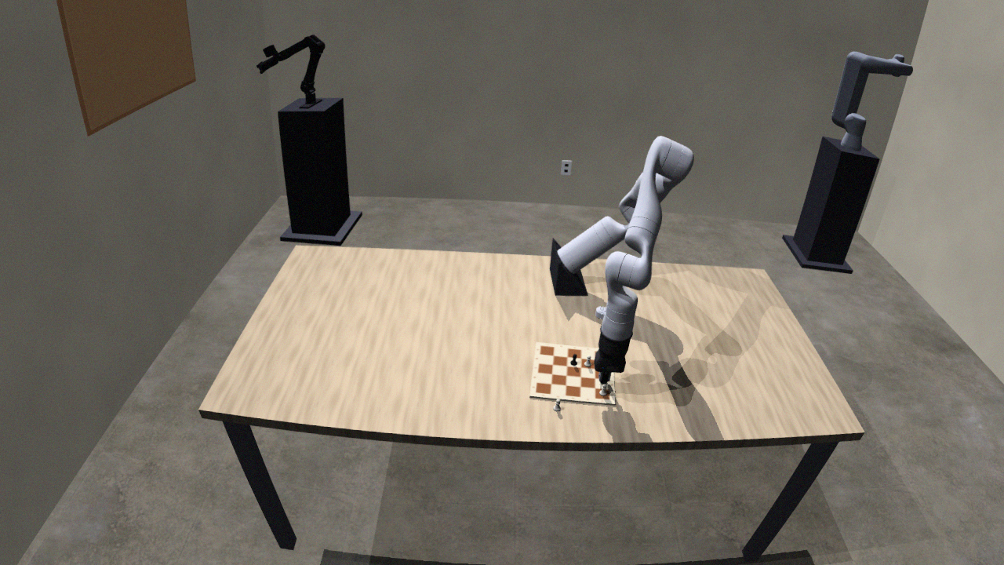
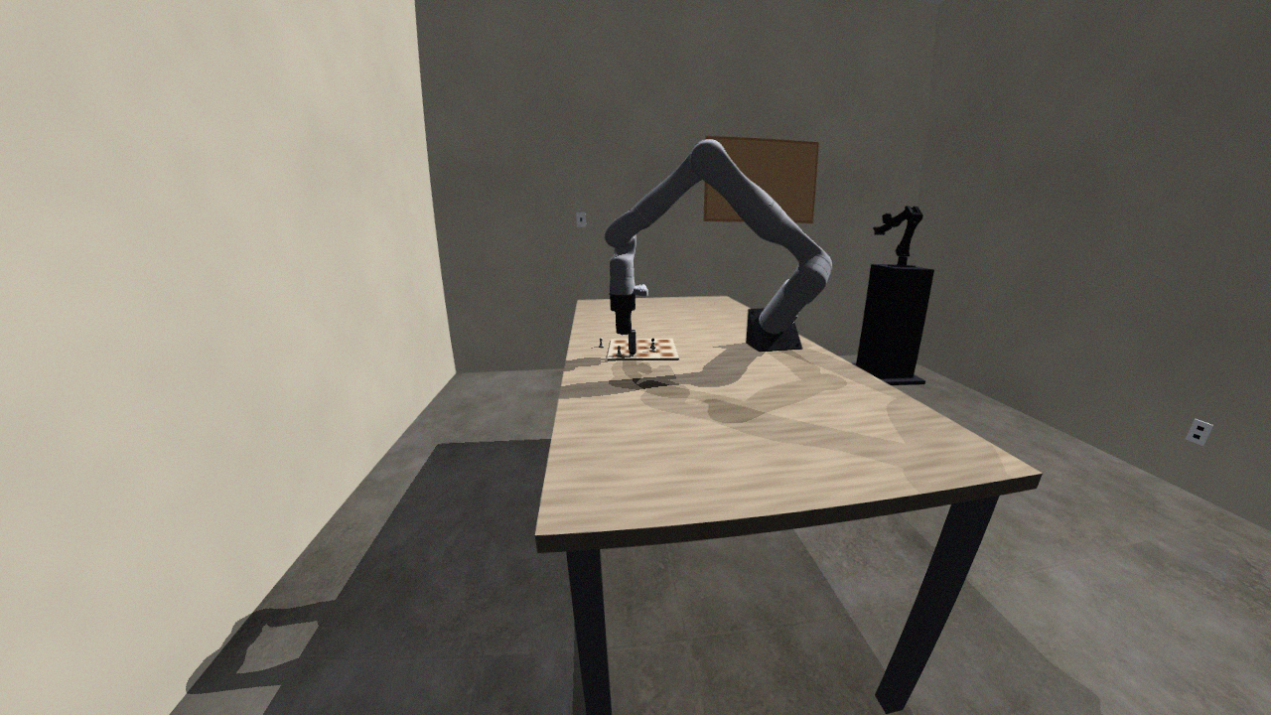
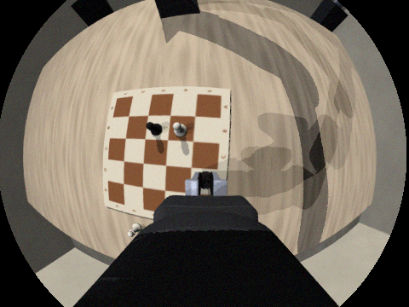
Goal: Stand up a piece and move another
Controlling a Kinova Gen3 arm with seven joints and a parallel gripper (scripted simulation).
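The chessboard lies 3 cm behind my hand, 8 cm to the right of it and 3 cm below it.
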